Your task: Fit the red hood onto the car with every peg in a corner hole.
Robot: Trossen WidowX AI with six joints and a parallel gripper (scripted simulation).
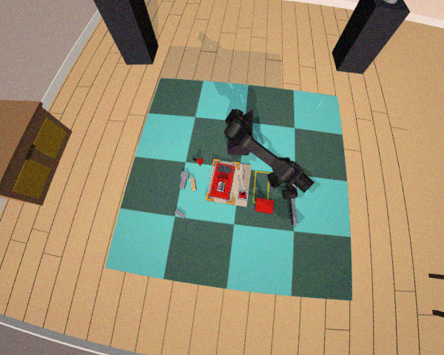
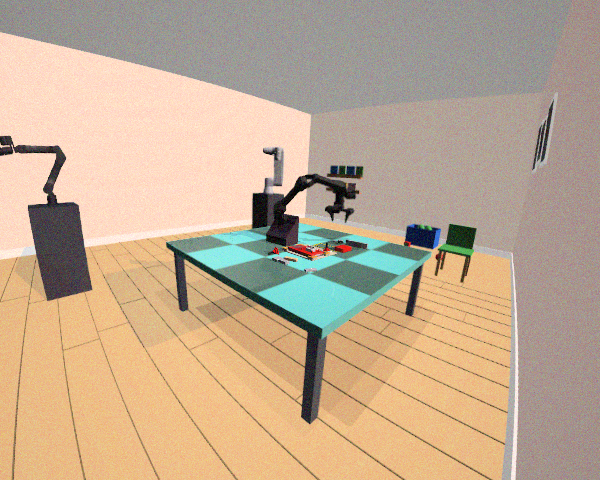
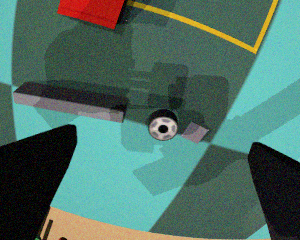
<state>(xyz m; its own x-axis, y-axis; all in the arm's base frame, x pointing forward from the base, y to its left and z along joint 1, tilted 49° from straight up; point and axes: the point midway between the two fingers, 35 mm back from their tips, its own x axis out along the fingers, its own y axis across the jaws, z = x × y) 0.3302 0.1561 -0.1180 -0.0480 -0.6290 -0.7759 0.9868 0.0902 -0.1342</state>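
Now: gripper tip 150 mm above the red hood, 90 mm short of it and 70 mm to the left of it. The rest, counted from my gripper tip: grey bar: 150 mm below, 110 mm ahead, 90 mm to the left; jig: 280 mm to the right, 150 mm below, 30 mm behind; wheel: 160 mm below, 100 mm to the left, 30 mm behind.
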